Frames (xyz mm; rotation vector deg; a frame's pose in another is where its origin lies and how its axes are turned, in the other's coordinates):
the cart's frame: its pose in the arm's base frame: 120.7 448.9 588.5 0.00 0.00 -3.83
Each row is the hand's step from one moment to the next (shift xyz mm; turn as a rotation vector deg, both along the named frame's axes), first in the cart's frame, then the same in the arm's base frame.
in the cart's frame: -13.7 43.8 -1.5 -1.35 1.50 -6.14
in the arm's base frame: -10.7 44.6 -1.5 -1.25 1.59 -6.14
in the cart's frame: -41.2 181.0 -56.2 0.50 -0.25 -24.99
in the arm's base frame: -29.0 183.3 -56.2 0.48 -0.28 -24.99
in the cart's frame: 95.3 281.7 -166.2 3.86 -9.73 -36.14
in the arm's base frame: 113.9 274.7 -166.2 3.20 -9.97 -36.14
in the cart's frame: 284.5 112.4 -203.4 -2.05 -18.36 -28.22
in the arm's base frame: 291.4 93.1 -203.4 -3.27 -18.18 -28.22
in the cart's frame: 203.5 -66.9 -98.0 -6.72 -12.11 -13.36
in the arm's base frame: 198.6 -80.3 -98.0 -7.51 -11.63 -13.36
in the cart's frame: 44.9 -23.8 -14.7 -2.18 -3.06 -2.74
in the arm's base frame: 43.2 -26.7 -14.7 -2.38 -2.91 -2.74
